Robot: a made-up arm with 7 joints.
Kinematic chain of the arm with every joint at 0, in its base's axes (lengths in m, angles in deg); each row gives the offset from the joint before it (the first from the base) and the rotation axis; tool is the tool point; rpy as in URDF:
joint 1: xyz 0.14 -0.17 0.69 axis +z
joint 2: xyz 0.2 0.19 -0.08 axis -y
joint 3: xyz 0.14 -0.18 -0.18 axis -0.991 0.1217 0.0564
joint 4: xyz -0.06 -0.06 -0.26 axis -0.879 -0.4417 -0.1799
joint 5: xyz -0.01 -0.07 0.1 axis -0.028 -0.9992 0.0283
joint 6: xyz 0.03 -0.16 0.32 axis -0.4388 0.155 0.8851
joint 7: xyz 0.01 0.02 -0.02 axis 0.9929 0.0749 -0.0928
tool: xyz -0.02 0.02 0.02 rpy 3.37 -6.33 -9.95
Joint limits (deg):
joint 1: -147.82..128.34
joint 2: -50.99..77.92
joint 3: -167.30..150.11
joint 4: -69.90..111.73
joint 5: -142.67..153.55
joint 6: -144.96..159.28
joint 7: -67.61..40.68
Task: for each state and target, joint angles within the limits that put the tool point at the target. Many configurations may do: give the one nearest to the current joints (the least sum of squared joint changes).
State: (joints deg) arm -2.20 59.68 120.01 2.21 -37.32 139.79 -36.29
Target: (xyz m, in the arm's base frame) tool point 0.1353 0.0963 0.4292
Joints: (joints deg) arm 33.64 29.29 109.62 38.33 17.86 134.36 -33.25
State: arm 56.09 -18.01 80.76 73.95 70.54 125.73 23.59
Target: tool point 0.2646 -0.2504 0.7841
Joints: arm 80.72 -25.12 89.59 55.37 91.14 121.50 21.16
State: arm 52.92 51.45 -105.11 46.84 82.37 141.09 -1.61
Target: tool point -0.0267 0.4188 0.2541
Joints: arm 70.83 66.40 -102.75 36.13 109.42 140.69 -1.82
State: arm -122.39 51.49 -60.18 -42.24 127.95 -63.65 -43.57
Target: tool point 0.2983 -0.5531 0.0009
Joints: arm -100.92 28.88 -58.32 -43.32 135.32 -70.61 -39.59
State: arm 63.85 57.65 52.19 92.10 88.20 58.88 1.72
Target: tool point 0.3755 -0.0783 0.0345
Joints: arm 58.53 36.92 33.83 108.28 70.06 58.66 5.79
